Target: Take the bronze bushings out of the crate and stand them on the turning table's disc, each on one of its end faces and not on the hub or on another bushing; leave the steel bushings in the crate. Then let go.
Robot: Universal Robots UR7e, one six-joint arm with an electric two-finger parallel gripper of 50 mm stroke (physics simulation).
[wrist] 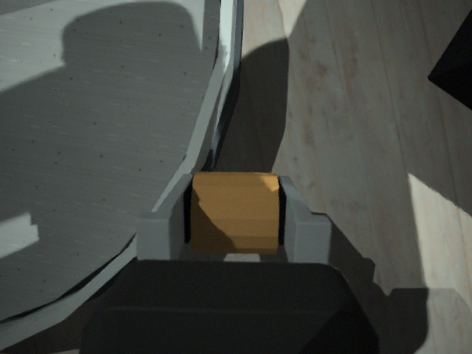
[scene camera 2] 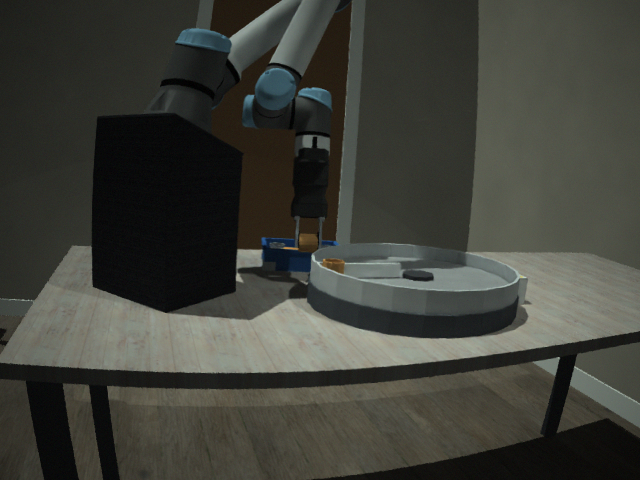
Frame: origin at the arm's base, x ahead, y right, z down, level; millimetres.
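Seen in the pictures: gripper, fingertip midpoint: (wrist: pixel 235 195) (scene camera 2: pixel 307 248); arm's base at its link origin: (scene camera 2: pixel 172 135).
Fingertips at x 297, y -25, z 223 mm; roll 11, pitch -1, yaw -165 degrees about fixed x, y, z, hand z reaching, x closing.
Offsets run from my fingertips to a thing's middle. "spot": to the spot under its first point. Level surfaces: height alone.
My gripper (scene camera 2: pixel 308 240) (wrist: pixel 235 195) is shut on a bronze bushing {dz -10, dx +2, dy -7 mm} (scene camera 2: pixel 308 243) (wrist: pixel 235 200), its fingers on the two end faces, so the bushing lies on its side in the air. It hangs beside the turning table's rim (scene camera 2: pixel 413 302) (wrist: pixel 204 120), in front of the blue crate {dz +53, dx +46, dy -190 mm} (scene camera 2: pixel 289 261) in the scene view. Another bronze bushing {dz +6, dx -7, dy +172 mm} (scene camera 2: pixel 333 265) stands on the disc {dz +26, dx +178, dy +156 mm} (scene camera 2: pixel 454 277) (wrist: pixel 125 110) near the left wall, its lower part hidden. The dark hub {dz +21, dx +178, dy +156 mm} (scene camera 2: pixel 417 275) is at the disc's middle. In the crate, a grey steel bushing {dz +54, dx -1, dy -234 mm} (scene camera 2: pixel 277 244) and a bronze-coloured edge {spot: dz +36, dx +17, dy -183 mm} (scene camera 2: pixel 290 248) show; the rest is hidden.
A tall black box (scene camera 2: pixel 165 211) (wrist: pixel 456 65) stands on the table {dz +78 mm} (scene camera 2: pixel 206 341) (wrist: pixel 350 100), left of the turning table in the scene view. A pale divider {spot: dz +8, dx +81, dy +156 mm} (scene camera 2: pixel 374 269) runs across the disc from near the standing bushing towards the hub. A small pale block {spot: dz +45, dx +422, dy +215 mm} (scene camera 2: pixel 523 289) is at the rim's right side.
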